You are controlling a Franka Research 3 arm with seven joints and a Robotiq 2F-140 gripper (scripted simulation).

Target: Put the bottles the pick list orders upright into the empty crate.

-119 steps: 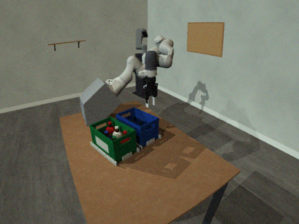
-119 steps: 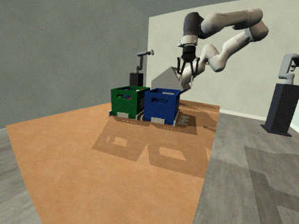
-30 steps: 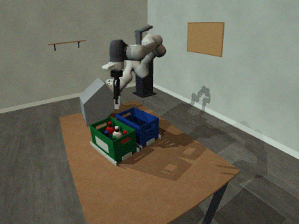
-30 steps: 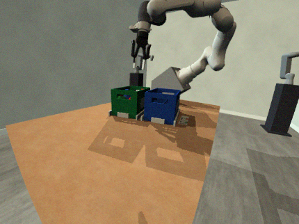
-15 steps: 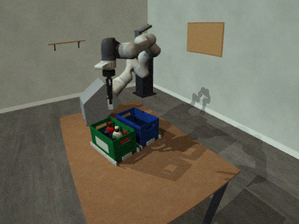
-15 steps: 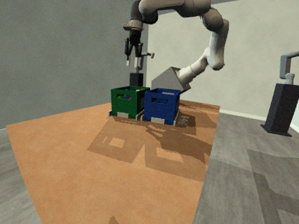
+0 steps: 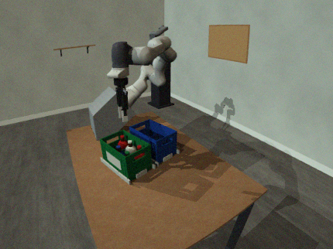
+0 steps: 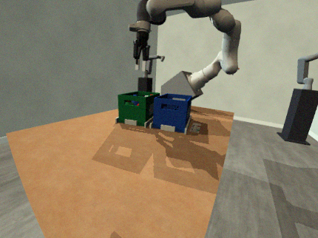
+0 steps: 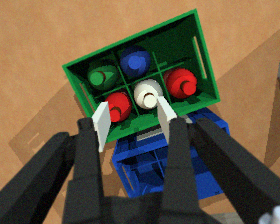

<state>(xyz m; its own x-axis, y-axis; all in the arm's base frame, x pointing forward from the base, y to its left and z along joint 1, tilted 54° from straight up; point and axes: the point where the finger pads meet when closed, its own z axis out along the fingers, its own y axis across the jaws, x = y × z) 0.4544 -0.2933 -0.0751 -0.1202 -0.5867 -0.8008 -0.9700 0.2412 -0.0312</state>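
My hand is 80 mm short of the green bottle, 30 mm to the left of it and 270 mm above it. The rest, counted from my hand: white bottle: 20 mm behind, 40 mm to the left, 270 mm below; green crate: 20 mm behind, 270 mm below; blue-capped bottle: 10 mm behind, 50 mm to the right, 270 mm below.
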